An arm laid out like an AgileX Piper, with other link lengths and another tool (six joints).
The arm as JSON. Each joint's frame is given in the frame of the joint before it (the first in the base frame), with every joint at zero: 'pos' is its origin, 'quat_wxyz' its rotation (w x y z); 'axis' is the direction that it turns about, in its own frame. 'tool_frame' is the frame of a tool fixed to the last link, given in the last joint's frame.
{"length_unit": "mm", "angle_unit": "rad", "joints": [
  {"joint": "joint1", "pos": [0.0, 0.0, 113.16], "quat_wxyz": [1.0, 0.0, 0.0, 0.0], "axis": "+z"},
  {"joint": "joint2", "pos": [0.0, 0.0, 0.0], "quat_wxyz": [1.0, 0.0, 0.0, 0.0], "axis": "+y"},
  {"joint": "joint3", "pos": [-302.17, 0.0, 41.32], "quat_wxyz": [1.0, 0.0, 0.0, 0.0], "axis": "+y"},
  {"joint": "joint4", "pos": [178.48, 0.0, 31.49], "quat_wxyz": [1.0, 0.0, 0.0, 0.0], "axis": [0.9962, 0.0, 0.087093]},
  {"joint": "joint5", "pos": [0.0, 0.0, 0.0], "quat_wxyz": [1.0, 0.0, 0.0, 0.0], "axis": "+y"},
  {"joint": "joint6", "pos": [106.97, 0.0, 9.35], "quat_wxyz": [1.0, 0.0, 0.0, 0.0], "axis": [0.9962, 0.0, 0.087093]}
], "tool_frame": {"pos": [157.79, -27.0, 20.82], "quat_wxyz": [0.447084, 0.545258, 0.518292, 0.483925]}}
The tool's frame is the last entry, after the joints.
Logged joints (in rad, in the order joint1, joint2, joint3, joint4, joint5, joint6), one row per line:
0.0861 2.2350 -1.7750 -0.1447 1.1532 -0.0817
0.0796 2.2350 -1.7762 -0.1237 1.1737 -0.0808
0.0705 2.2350 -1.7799 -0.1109 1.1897 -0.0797
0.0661 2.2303 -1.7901 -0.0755 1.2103 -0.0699
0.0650 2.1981 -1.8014 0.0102 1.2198 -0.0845
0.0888 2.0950 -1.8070 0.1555 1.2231 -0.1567
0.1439 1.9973 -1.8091 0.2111 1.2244 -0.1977
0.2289 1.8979 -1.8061 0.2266 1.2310 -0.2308
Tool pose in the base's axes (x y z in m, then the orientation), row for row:
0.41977 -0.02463 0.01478 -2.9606 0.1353 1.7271
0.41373 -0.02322 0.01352 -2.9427 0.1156 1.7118
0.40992 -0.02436 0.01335 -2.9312 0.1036 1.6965
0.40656 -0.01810 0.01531 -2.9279 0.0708 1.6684
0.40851 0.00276 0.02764 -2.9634 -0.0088 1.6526
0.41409 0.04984 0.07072 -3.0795 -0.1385 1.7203
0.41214 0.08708 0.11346 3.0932 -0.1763 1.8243
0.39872 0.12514 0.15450 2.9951 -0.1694 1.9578
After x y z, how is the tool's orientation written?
As angles about the fixed x, y, z axes (roll, pitch, yaw), in radians.
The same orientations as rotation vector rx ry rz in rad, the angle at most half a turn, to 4 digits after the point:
-2.0332 -2.3493 0.3511
-2.0316 -2.3133 0.3488
-2.0364 -2.2846 0.3473
-2.0469 -2.2400 0.3133
-2.0377 -2.2134 0.1887
-1.9492 -2.2746 -0.0650
-1.8558 -2.3873 -0.2214
-1.7259 -2.5329 -0.3318

